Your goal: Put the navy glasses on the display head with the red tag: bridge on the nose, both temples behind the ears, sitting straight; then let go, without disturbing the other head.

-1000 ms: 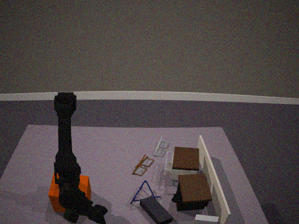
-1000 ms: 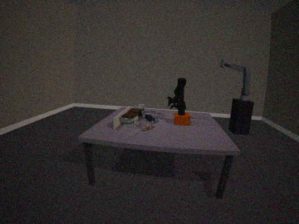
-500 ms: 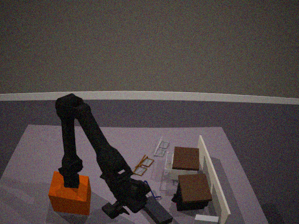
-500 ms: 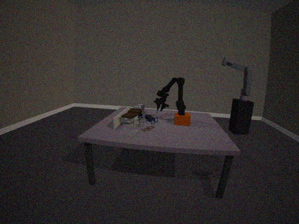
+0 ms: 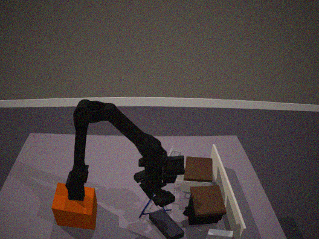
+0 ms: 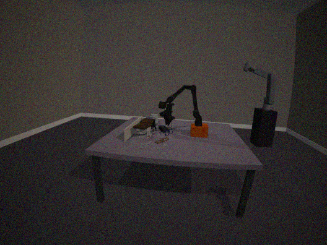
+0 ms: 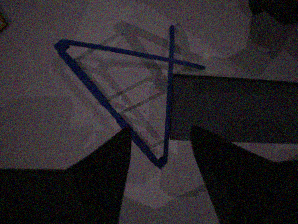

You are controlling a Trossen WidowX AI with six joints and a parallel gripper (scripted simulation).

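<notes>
Right now the dark flat object is 90 mm to the right of my gripper tip, 60 mm below it and 30 mm ahead of it. From my gripper tip the other things lie so: pale upright panel (320 mm ahead, 50 mm to the left, 30 mm below).
</notes>
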